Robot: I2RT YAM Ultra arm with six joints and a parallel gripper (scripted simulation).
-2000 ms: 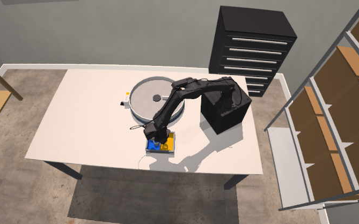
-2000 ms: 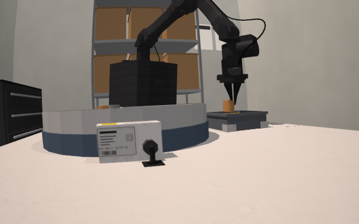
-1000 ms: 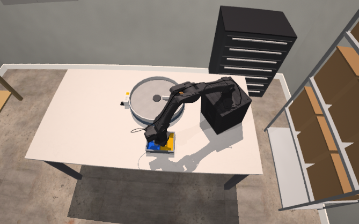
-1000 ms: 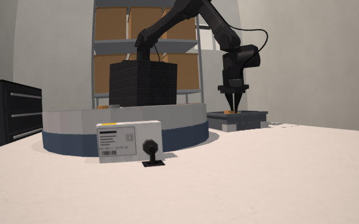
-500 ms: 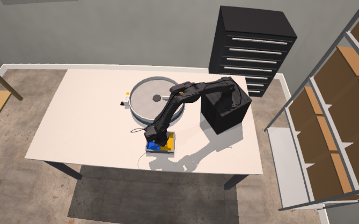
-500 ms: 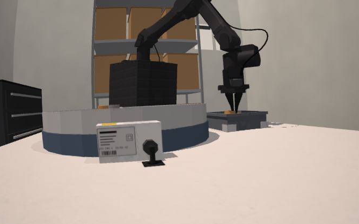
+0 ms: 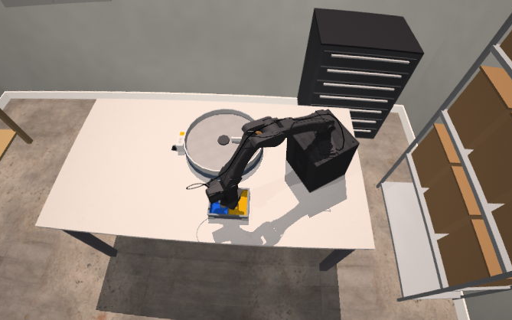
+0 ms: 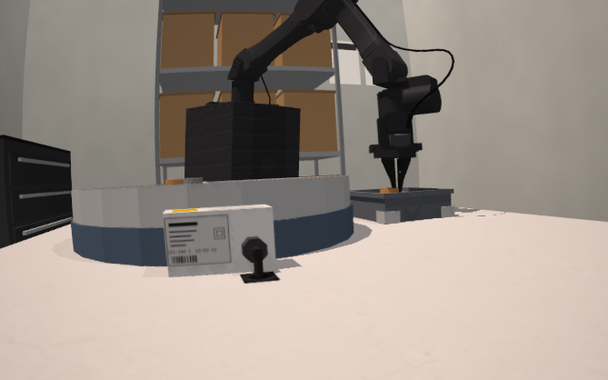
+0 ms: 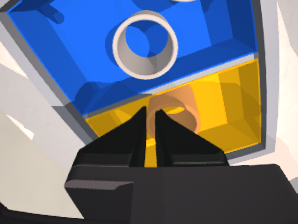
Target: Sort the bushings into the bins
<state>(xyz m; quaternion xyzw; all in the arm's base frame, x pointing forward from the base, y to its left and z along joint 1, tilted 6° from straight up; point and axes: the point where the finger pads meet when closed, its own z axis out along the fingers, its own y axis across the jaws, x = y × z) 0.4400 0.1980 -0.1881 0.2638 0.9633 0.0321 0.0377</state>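
Right now my hand is 30 mm past the yellow bin, 30 mm above it and 10 mm to the left of it. Also, from my hand: blue bin 60 mm ahead, 30 mm below, 20 mm to the right; round grey turntable 370 mm to the right, 30 mm ahead, 10 mm above.
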